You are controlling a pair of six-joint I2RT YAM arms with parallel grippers.
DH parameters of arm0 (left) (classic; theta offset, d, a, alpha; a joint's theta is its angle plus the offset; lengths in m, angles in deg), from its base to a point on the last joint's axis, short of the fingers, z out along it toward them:
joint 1: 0 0.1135 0.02 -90
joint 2: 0 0 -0.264 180
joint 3: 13.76 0 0.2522 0
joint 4: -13.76 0 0.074 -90
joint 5: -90 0 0 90
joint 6: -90 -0.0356 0 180
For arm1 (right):
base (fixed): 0 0 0 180
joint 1: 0 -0.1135 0.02 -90
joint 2: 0 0 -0.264 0
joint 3: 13.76 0 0.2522 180
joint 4: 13.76 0 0.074 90
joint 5: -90 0 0 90
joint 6: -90 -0.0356 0 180
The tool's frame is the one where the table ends.
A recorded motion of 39 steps. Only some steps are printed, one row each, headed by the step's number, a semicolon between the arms.
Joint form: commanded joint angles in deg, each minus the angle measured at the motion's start. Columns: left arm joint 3, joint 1, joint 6, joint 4, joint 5, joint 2; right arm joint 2, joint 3, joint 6, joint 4, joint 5, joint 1.
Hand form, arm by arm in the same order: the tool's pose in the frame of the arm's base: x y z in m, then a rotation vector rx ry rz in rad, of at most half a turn. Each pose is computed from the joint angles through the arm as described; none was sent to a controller.
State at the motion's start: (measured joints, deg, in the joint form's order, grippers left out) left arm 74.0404 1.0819 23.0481 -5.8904 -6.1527 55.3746; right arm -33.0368 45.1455 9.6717 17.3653 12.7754 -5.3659
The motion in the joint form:
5: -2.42 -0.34 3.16 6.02 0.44 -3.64; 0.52 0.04 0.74 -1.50 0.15 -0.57
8: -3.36 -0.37 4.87 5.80 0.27 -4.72; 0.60 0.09 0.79 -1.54 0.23 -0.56
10: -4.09 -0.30 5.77 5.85 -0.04 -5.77; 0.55 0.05 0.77 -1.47 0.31 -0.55
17: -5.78 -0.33 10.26 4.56 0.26 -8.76; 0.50 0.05 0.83 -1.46 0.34 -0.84
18: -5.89 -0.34 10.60 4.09 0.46 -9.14; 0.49 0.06 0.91 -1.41 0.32 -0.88
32: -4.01 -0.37 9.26 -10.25 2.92 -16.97; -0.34 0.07 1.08 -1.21 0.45 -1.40
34: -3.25 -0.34 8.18 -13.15 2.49 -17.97; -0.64 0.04 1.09 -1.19 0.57 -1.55
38: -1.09 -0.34 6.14 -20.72 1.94 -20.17; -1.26 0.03 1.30 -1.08 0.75 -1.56
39: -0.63 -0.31 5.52 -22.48 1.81 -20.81; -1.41 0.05 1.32 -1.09 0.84 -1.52
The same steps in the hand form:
5: 0.1693 -0.0014 0.4980 -0.2017 1.2188 -0.4480; 0.1302 0.0215 0.3616 -0.4014 1.5763 0.1233
8: 0.1651 -0.0016 0.4952 -0.2177 1.2192 -0.4761; 0.1298 0.0215 0.3621 -0.4028 1.5729 0.1233
10: 0.1604 -0.0017 0.4939 -0.2217 1.2131 -0.4923; 0.1301 0.0216 0.3617 -0.4037 1.5755 0.1249
17: 0.1469 -0.0017 0.4895 -0.2741 1.2062 -0.5577; 0.1301 0.0223 0.3615 -0.4090 1.5753 0.1286
18: 0.1450 -0.0017 0.4889 -0.2817 1.2082 -0.5606; 0.1302 0.0224 0.3615 -0.4104 1.5758 0.1279
32: 0.0958 -0.0008 0.4863 -0.3274 1.2766 -0.5072; 0.1334 0.0240 0.3595 -0.4231 1.5906 0.1368
34: 0.0880 -0.0011 0.4859 -0.3151 1.2997 -0.4937; 0.1347 0.0246 0.3587 -0.4274 1.5957 0.1412
38: 0.0687 -0.0017 0.4842 -0.2991 1.3600 -0.4652; 0.1372 0.0251 0.3572 -0.4338 1.6070 0.1430
39: 0.0635 -0.0018 0.4836 -0.2933 1.3726 -0.4564; 0.1378 0.0251 0.3570 -0.4348 1.6088 0.1438

